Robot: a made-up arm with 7 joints.
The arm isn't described. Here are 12 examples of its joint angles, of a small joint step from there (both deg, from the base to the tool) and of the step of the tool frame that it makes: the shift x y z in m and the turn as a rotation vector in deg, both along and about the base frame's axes.
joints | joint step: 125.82 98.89 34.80 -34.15 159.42 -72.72 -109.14 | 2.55 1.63 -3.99 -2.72 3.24 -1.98 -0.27
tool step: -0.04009 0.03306 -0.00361 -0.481 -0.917 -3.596
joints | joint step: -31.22 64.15 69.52 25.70 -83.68 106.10 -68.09 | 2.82 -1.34 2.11 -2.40 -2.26 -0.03 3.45
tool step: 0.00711 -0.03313 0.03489 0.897 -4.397 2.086
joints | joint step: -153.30 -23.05 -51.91 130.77 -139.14 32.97 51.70 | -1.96 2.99 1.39 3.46 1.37 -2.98 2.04
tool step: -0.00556 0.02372 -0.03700 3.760 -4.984 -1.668
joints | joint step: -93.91 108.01 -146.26 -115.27 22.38 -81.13 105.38 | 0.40 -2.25 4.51 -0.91 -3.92 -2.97 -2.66
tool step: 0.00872 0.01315 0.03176 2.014 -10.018 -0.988
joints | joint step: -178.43 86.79 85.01 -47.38 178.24 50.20 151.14 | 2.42 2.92 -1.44 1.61 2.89 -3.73 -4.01
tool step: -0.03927 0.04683 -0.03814 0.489 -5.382 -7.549
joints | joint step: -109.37 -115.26 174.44 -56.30 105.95 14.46 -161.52 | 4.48 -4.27 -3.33 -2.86 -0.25 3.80 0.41
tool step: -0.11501 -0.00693 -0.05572 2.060 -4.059 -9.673
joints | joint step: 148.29 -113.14 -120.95 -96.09 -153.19 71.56 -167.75 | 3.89 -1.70 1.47 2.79 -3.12 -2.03 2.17
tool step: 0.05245 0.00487 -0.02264 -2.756 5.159 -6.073
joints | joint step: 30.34 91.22 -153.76 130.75 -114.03 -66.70 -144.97 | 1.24 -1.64 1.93 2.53 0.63 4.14 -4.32
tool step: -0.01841 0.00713 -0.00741 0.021 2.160 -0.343
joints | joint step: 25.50 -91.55 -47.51 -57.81 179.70 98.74 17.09 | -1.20 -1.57 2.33 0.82 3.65 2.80 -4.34
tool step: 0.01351 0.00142 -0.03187 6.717 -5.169 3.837
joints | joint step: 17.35 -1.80 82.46 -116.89 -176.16 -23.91 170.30 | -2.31 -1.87 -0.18 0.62 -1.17 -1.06 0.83
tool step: -0.03257 0.00724 0.00428 1.204 -1.810 2.131
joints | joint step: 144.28 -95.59 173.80 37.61 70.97 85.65 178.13 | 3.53 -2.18 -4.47 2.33 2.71 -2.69 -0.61
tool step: -0.00692 -0.03791 -0.05096 2.111 4.540 -0.392
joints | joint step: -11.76 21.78 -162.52 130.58 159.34 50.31 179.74 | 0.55 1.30 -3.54 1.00 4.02 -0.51 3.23
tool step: 0.00674 -0.02905 0.00259 7.406 -1.072 2.918
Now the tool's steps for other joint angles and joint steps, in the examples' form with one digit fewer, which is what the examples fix.
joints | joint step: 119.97 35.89 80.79 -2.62 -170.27 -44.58 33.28 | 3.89 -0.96 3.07 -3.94 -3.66 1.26 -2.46
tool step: 0.0064 0.0174 0.0153 -0.84 3.85 1.15
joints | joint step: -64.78 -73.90 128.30 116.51 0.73 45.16 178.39 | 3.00 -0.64 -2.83 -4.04 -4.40 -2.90 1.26
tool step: -0.0038 -0.0502 0.0108 -2.51 -3.34 -9.81
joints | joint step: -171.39 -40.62 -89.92 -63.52 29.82 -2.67 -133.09 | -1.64 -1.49 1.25 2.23 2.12 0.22 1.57
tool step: 0.0233 0.0027 -0.0065 -0.35 -1.86 -2.01
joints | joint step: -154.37 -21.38 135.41 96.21 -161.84 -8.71 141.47 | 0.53 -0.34 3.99 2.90 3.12 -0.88 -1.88
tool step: -0.0035 -0.0411 -0.0379 -3.40 4.00 -3.35
